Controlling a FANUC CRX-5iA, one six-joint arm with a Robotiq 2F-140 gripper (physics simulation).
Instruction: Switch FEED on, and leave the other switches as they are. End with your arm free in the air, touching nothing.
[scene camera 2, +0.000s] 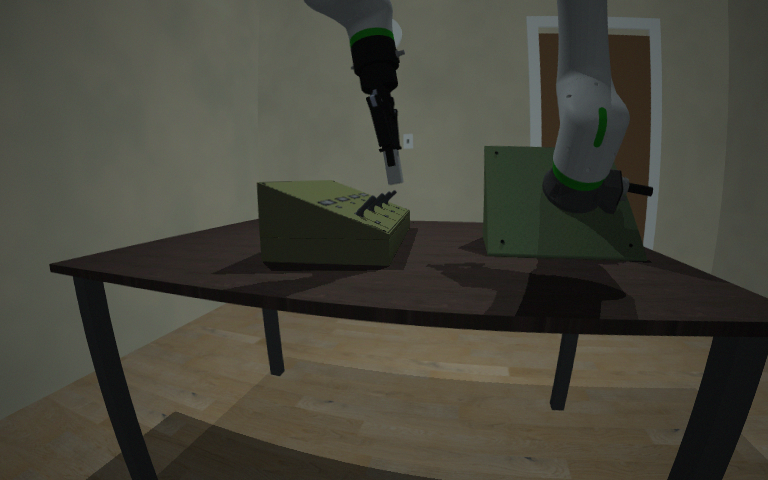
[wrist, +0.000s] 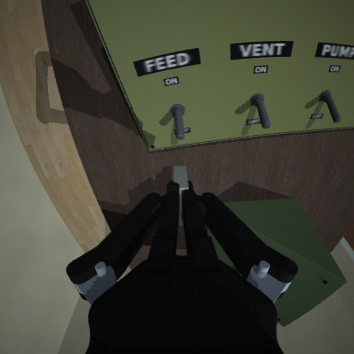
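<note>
A sloped green switch box stands on the table. In the wrist view the FEED lever points down toward the lower panel edge, away from its ON label. The VENT lever and the PUMP lever also point down, away from their ON labels. Dark levers show in the scene view, too small to tell apart. My gripper is shut and empty. It hangs in the air above the levers, apart from them; in the wrist view its tips show below the FEED lever, past the panel edge.
A larger green block stands on the table, right of the switch box in the scene view. The arm's grey elbow part hangs in front of it. A brown door is in the back wall.
</note>
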